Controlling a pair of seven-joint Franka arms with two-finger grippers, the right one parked.
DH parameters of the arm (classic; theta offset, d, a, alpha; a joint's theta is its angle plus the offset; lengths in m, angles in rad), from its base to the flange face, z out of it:
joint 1: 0 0.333 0 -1.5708
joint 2: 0 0 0 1.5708
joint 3: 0 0.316 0.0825 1.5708
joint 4: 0 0 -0.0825 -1.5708
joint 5: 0 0.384 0 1.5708
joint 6: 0 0 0.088 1.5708
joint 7: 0 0.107 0 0
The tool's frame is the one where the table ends.
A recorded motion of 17 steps. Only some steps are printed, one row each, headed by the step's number.
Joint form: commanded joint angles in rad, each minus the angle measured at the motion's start. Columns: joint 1, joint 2, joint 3, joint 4, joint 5, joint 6, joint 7.
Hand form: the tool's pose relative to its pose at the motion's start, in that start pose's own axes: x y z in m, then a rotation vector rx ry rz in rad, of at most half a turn. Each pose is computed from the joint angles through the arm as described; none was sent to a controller.
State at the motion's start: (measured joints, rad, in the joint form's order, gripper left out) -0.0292 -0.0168 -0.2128 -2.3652 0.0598 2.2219 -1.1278
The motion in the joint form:
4: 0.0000 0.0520 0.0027 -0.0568 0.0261 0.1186 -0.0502
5: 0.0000 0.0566 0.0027 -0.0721 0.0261 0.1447 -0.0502
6: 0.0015 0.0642 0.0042 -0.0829 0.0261 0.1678 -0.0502
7: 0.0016 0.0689 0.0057 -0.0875 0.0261 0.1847 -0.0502
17: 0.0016 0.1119 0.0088 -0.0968 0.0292 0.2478 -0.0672
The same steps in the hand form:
4: -0.0025 -0.0014 0.0385 -0.0093 0.0080 -0.0287
5: -0.0041 -0.0029 0.0448 -0.0160 0.0085 -0.0274
6: -0.0039 -0.0041 0.0508 -0.0217 0.0077 -0.0292
7: -0.0035 -0.0040 0.0534 -0.0294 0.0093 -0.0302
17: -0.0029 -0.0011 0.0715 -0.0448 0.0044 -0.0447

